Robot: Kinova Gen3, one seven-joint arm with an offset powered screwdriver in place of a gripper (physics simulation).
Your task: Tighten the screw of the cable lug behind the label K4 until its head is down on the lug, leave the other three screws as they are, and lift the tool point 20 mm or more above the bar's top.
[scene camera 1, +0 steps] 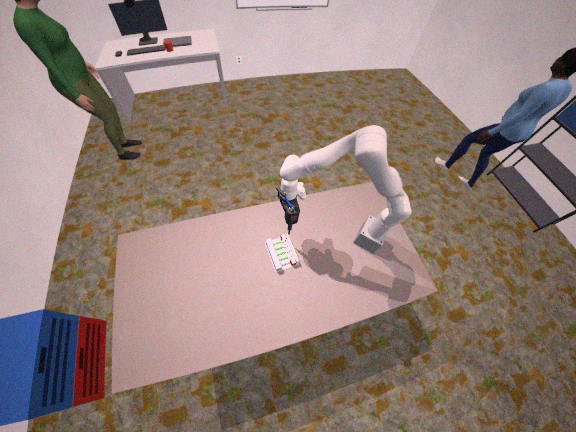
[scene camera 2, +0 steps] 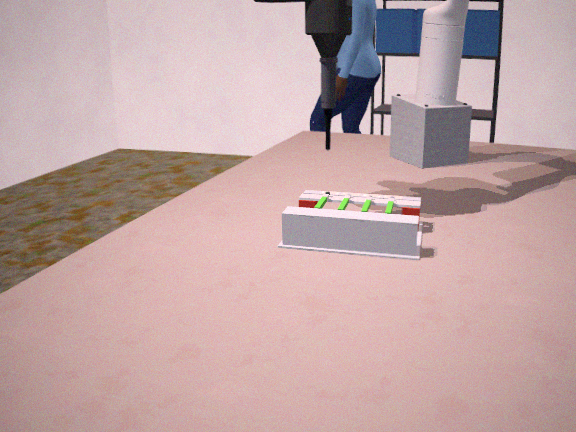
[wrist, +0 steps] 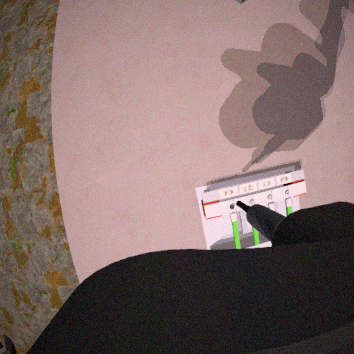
I see a white tray-like block (scene camera 2: 395, 234).
